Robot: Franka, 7 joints.
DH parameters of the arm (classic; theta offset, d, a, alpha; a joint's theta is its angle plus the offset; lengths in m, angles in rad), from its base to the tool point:
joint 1: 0 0.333 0 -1.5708
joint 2: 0 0 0 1.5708
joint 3: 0 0.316 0.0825 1.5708
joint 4: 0 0 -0.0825 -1.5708
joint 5: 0 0.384 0 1.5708
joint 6: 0 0 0.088 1.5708
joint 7: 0 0.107 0 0
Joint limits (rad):
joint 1: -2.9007..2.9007
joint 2: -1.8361..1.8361
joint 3: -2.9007..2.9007
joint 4: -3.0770..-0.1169
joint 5: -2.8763..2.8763
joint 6: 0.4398..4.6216
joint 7: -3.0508..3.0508
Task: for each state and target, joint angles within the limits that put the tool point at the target. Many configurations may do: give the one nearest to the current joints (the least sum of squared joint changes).
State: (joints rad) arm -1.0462 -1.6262 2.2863 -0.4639 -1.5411 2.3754 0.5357
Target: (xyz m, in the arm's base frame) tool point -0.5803 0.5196 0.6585
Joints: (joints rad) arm -0.6453 -1.1541 2.2580 -0.1169 -1.5571 2.2408 0.5357
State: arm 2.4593 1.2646 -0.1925 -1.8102 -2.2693 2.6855 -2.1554
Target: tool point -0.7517 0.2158 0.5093
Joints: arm 2.8069 0.6474 0.0580 -1.1119 -2.2432 2.5748 -2.1554
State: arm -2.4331 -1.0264 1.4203 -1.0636 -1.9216 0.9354 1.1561
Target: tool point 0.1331 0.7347 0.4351
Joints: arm -1.5907 -1.6341 1.3480 -0.5342 -2.1114 0.9202 1.1561
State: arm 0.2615 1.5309 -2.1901 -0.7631 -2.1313 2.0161 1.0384
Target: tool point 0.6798 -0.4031 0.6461
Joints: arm -0.1986 1.4139 -2.1117 -0.6721 -2.1869 2.1780 1.0384
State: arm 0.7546 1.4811 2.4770 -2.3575 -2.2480 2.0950 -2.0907
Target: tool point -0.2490 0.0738 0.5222
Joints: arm 0.5737 1.6194 2.4446 -2.9931 -2.1899 2.1367 -2.0907
